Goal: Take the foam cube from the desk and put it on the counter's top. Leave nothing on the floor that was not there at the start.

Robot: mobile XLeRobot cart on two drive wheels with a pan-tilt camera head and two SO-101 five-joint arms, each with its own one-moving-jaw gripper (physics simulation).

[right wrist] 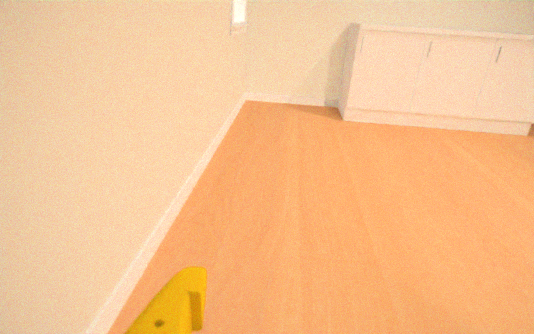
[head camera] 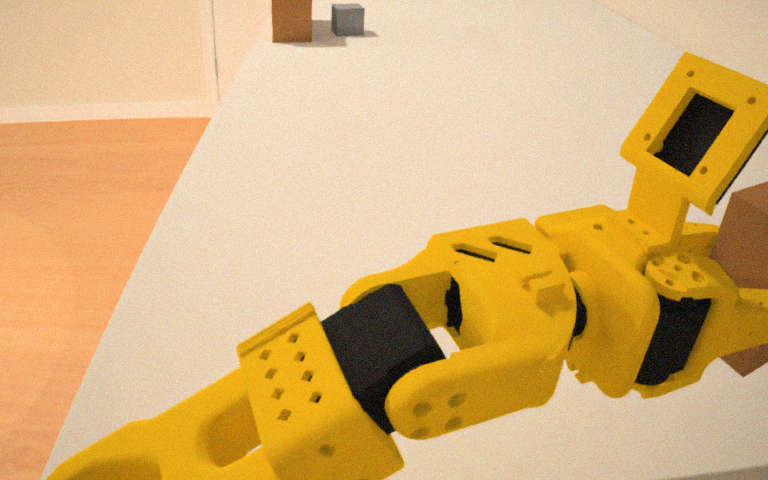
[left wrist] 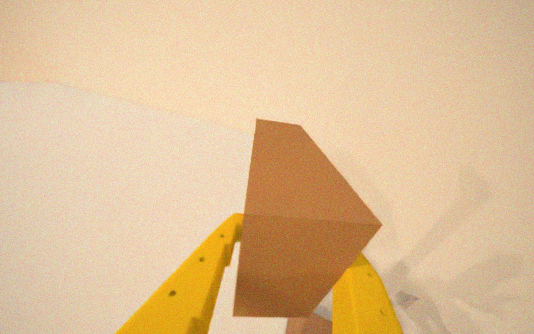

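Observation:
A small grey cube (head camera: 347, 20) stands on the long pale top (head camera: 396, 141) (left wrist: 125, 200), at the upper middle of the head view. My left gripper (left wrist: 300, 237) is shut on a tall brown block (left wrist: 300, 200) (head camera: 747, 243). Its two jaws press on the block's sides above the pale top. The block is partly cut off at the right edge of the head view, and the jaw tips do not show there. My right gripper (right wrist: 197, 287) is fully open, one notched jaw showing over the floor. The grey cube does not show in either wrist view.
A second brown block (head camera: 291, 21) stands left of the grey cube. A brownish patch (left wrist: 309, 325) shows between the left jaws, too cut off to name. Wooden floor (head camera: 84, 254) (right wrist: 325, 225) lies left of the pale top. A low white cabinet (right wrist: 390, 75) stands by the far wall.

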